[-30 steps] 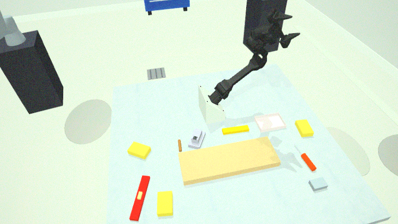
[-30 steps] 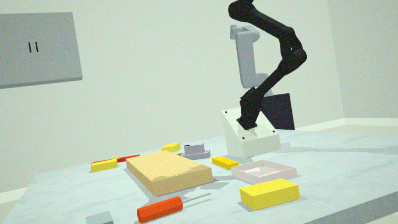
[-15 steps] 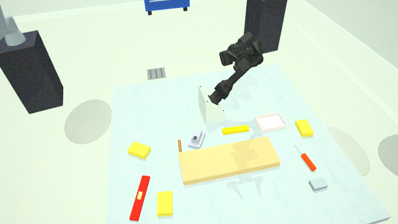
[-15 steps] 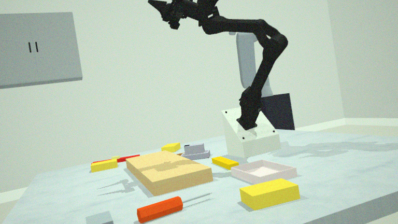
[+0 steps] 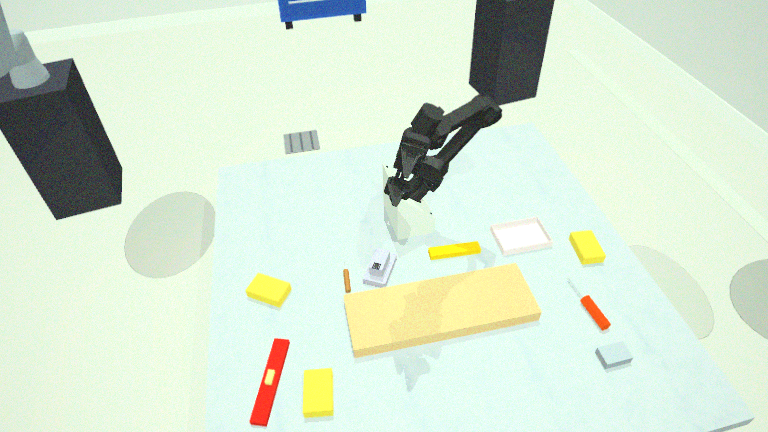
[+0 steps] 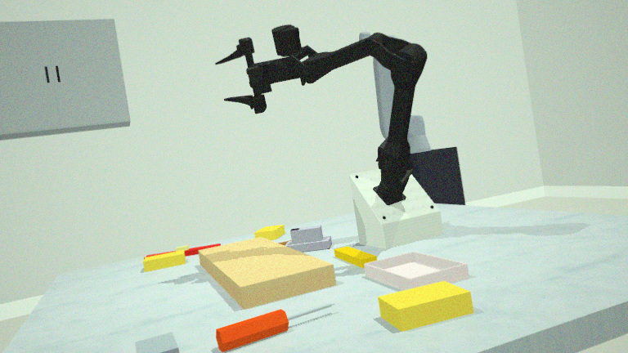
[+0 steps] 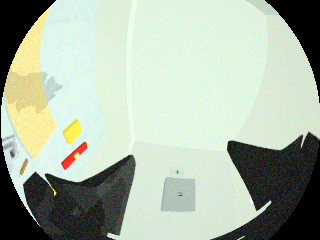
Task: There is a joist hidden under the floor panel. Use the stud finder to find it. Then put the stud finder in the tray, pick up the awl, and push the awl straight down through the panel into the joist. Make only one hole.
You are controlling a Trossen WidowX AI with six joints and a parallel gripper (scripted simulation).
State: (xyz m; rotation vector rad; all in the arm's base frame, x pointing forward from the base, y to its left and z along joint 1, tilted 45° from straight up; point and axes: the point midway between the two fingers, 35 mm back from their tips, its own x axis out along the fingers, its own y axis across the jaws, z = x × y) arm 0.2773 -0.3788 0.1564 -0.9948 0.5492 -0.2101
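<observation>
Now: the grey stud finder 17 cm behind my gripper tip and 42 cm below it. Also, from my gripper tip: yellow bar (16 cm behind, 25 cm to the left, 46 cm below); red level (6 cm ahead, 38 cm to the right, 45 cm below); awl (21 cm behind, 9 cm to the right, 46 cm below).
</observation>
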